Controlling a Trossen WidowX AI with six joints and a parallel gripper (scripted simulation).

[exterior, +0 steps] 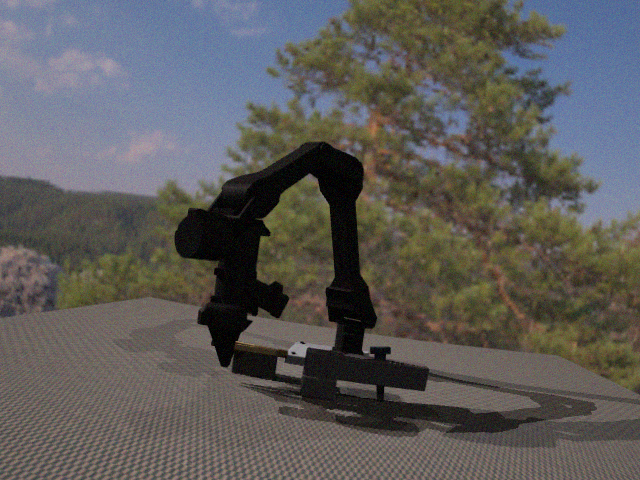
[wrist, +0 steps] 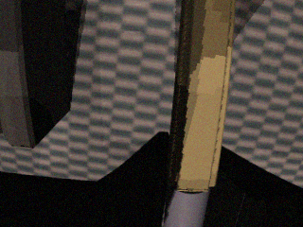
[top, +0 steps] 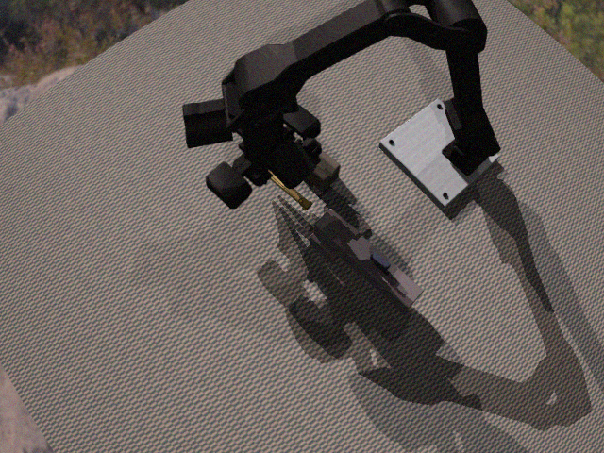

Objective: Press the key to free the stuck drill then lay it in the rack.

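The yellow drill lies 40 mm to the left of my gripper tip and 30 mm above it. The rest, counted from my gripper tip: dark key: 20 mm behind, 230 mm to the left, 30 mm above; dark grey block: 10 mm behind, 200 mm to the left, 20 mm above.
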